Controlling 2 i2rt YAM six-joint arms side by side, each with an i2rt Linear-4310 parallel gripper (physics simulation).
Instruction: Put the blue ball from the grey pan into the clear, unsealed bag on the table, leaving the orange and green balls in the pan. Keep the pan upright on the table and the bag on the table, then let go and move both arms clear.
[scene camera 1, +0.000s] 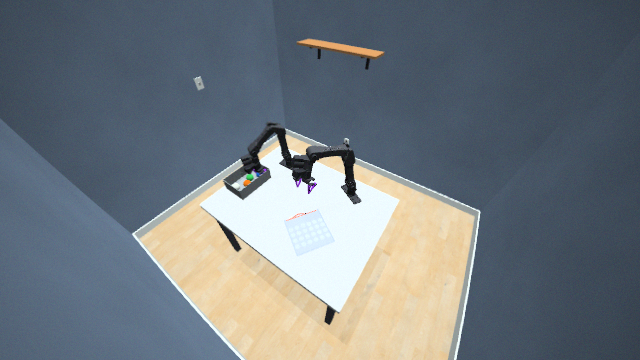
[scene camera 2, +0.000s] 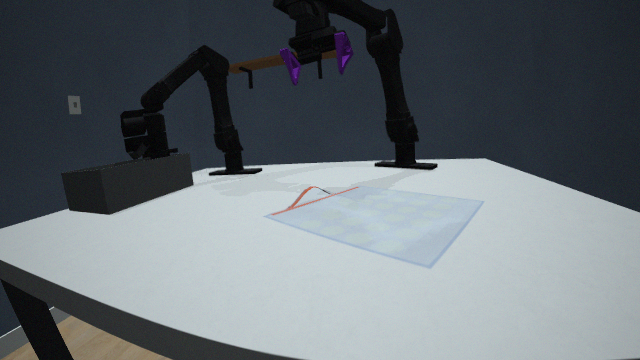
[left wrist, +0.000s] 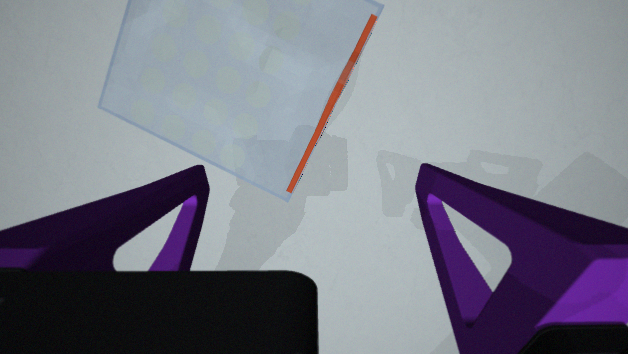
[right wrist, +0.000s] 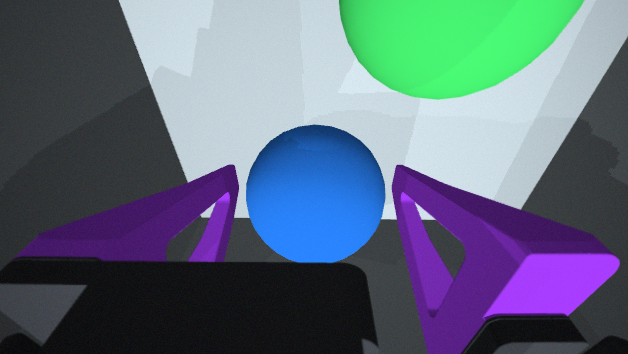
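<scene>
The grey pan (scene camera 1: 243, 191) (scene camera 2: 145, 182) stands upright on the table. The blue ball (right wrist: 315, 195) (scene camera 1: 258, 174) lies in it near one end wall. My right gripper (right wrist: 315, 175) reaches down into the pan, open, with one finger on each side of the blue ball and narrow gaps to it. The green ball (scene camera 1: 250, 177) (right wrist: 445, 45) and the orange ball (scene camera 1: 247, 183) lie farther along the pan. The clear bag (scene camera 1: 309, 233) (scene camera 2: 390, 220) (left wrist: 200, 85) lies flat, its red-edged mouth slightly raised. My left gripper (scene camera 1: 305, 187) (scene camera 2: 318, 80) (left wrist: 312, 176) is open and empty, high above the table.
A whitish ball (scene camera 1: 236, 186) also lies in the pan, near its far-left end in scene camera 1. The white table (scene camera 1: 270, 250) (scene camera 2: 200, 280) carries both arm bases. An orange shelf (scene camera 1: 340, 48) hangs on the wall behind.
</scene>
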